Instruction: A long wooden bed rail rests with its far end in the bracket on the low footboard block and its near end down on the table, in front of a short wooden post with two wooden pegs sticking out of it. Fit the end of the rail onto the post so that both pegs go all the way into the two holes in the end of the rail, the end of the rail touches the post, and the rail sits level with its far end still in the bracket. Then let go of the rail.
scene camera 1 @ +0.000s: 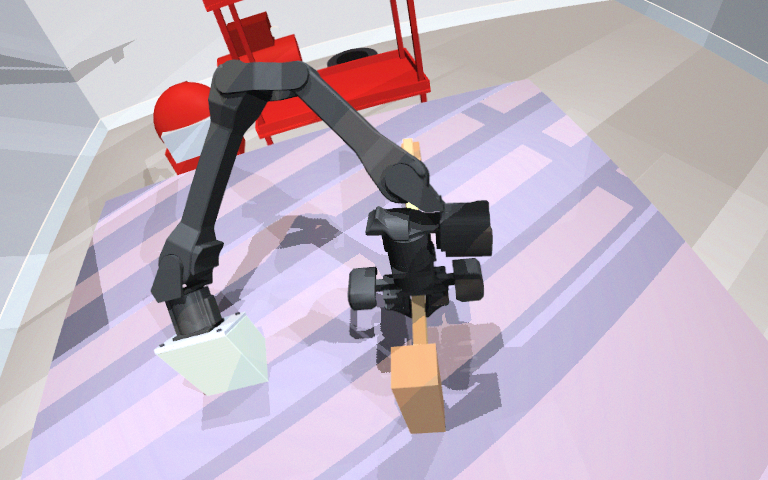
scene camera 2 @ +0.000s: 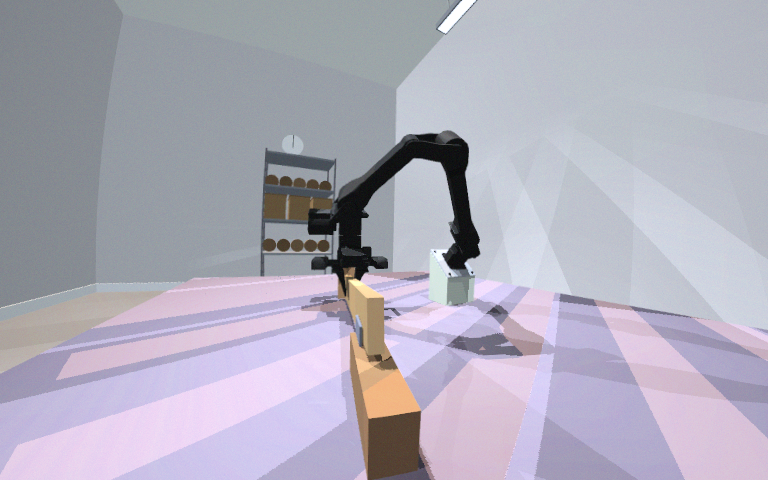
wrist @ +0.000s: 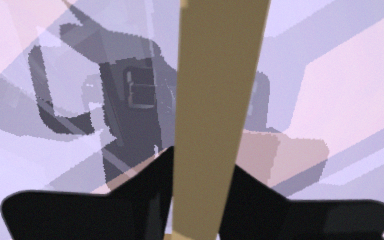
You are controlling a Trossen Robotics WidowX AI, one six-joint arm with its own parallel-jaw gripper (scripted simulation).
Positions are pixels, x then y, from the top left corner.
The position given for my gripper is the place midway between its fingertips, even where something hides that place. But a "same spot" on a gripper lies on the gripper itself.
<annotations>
my gripper: scene camera 1 420, 315; scene camera 2; wrist
wooden rail: scene camera 1 420, 337; scene camera 2 369, 306; wrist 218, 55
same spot on my gripper: [wrist: 145, 199] = [scene camera 2: 357, 273]
</annotations>
